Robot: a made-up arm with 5 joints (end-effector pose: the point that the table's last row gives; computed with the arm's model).
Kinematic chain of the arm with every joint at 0, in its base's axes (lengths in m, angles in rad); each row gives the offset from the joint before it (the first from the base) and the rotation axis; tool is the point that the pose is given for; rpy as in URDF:
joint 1: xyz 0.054 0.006 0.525 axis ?
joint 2: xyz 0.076 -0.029 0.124 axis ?
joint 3: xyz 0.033 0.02 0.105 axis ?
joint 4: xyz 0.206 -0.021 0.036 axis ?
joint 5: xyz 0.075 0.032 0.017 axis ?
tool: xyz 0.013 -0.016 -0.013 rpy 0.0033 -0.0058 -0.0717
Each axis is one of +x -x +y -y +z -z.
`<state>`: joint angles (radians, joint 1 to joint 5).
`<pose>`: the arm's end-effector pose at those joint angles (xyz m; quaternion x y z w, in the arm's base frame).
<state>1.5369 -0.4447 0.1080 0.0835 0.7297</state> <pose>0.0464 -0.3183 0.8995 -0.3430 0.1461 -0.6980 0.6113</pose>
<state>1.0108 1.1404 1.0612 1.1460 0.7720</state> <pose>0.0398 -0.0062 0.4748 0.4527 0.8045 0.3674 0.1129</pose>
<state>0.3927 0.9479 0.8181 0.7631 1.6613</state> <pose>0.1645 -0.0500 0.3959 -0.1145 0.6703 0.6376 0.3620</pose>
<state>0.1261 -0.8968 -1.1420 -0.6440 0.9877</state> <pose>-0.1463 0.0136 0.9261 -0.1322 -0.8554 -0.4773 0.1514</pose>
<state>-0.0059 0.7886 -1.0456 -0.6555 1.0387</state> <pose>0.4526 -0.0090 0.8712 -0.4298 -0.4021 -0.2423 0.7713</pose>
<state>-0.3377 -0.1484 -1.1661 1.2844 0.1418</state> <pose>0.2463 0.0569 0.9752 -0.0643 -0.0317 0.1314 0.9887</pose>
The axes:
joint 1: -z
joint 2: +y
joint 3: +y
joint 4: +y
joint 5: -x

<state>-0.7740 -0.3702 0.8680 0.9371 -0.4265</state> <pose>0.2574 0.1948 0.6047 -0.1167 0.6495 0.1219 0.7414</pose>
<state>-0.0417 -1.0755 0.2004 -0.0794 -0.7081</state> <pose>0.2112 0.0109 0.9791 0.3337 -0.4149 0.1465 0.8337</pose>
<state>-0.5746 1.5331 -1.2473 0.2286 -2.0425</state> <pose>0.4379 0.2794 0.5607 0.7405 0.3862 -0.0872 0.5431</pose>
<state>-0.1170 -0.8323 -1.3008 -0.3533 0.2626</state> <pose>-0.1374 -0.0334 0.9460 0.0467 -0.9396 -0.1153 0.3189</pose>
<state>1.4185 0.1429 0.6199 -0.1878 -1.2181</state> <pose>0.1187 -0.3583 0.5820 0.5728 -0.1628 -0.6539 0.4667</pose>
